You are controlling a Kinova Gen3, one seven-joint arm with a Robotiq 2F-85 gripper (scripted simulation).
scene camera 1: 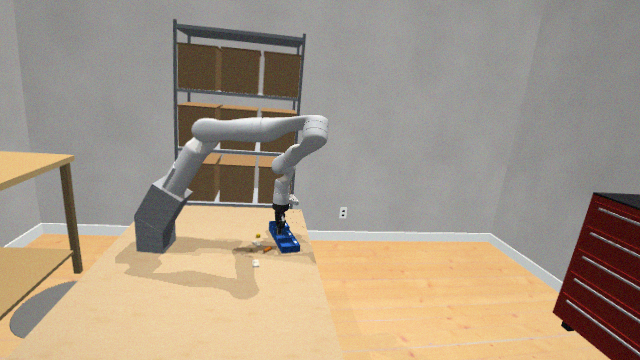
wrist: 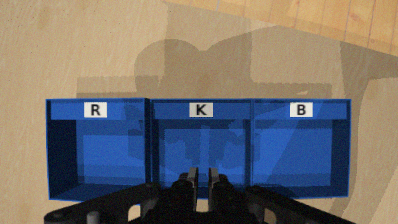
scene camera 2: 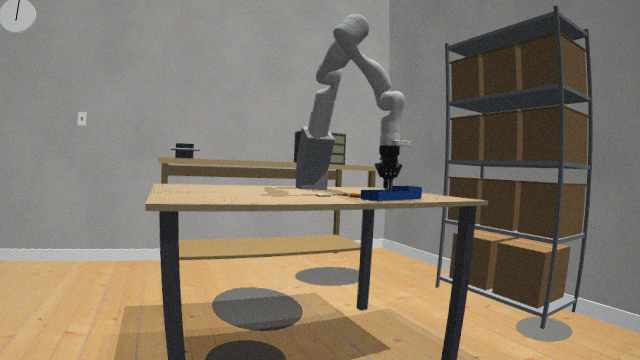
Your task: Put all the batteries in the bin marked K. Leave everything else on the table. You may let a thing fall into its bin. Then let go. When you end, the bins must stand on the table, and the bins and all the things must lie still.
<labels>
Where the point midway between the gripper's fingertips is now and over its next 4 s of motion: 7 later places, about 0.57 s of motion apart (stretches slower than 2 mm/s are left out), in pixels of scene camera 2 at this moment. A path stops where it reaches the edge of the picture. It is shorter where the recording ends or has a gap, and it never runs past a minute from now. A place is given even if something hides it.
My gripper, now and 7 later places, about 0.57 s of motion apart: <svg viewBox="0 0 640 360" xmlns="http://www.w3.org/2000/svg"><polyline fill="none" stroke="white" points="387,189 388,180 393,177 402,179 402,187 401,193 401,189 401,180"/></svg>
</labels>
